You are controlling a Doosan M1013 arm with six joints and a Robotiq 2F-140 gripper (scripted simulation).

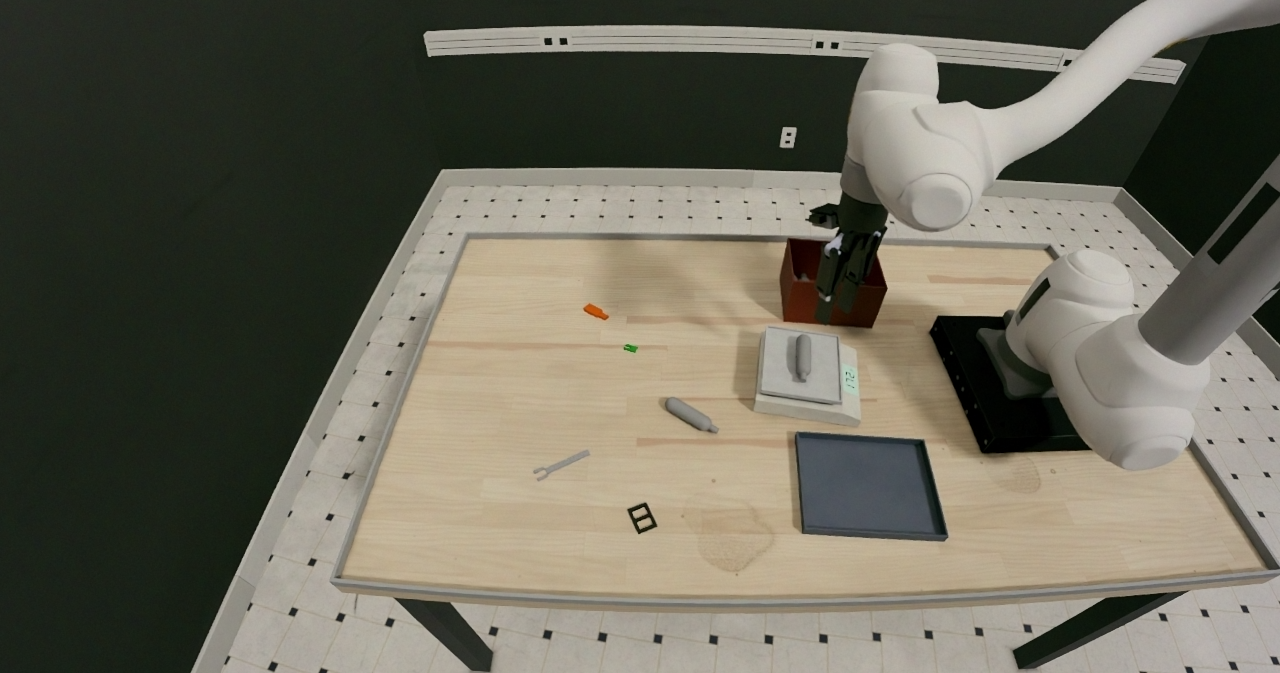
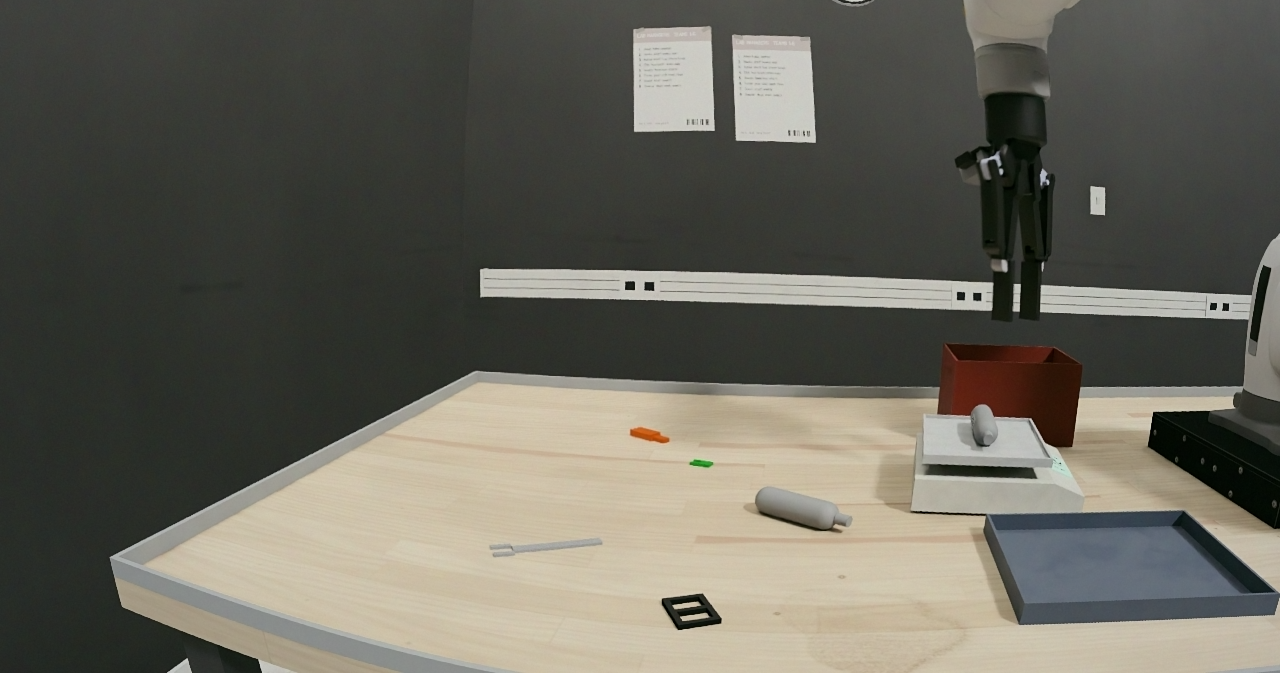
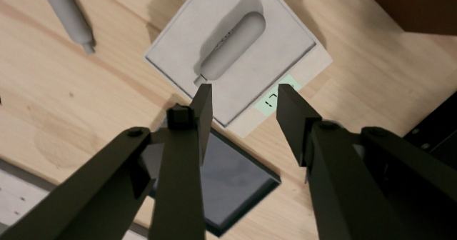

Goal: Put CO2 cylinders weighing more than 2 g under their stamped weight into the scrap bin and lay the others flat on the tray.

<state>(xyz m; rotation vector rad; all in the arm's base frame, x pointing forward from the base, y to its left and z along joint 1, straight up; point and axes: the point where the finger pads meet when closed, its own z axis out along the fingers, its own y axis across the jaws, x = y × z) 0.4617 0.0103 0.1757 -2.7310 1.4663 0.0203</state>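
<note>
Right now my hand is 30 mm short of the grey scale platform and 180 mm above it. The rest, counted from my hand: red scrap bin (80 mm behind, 240 mm to the right, 200 mm below); white scale (10 mm ahead, 190 mm below); dark grey tray (60 mm behind, 230 mm to the left, 220 mm below).
</note>
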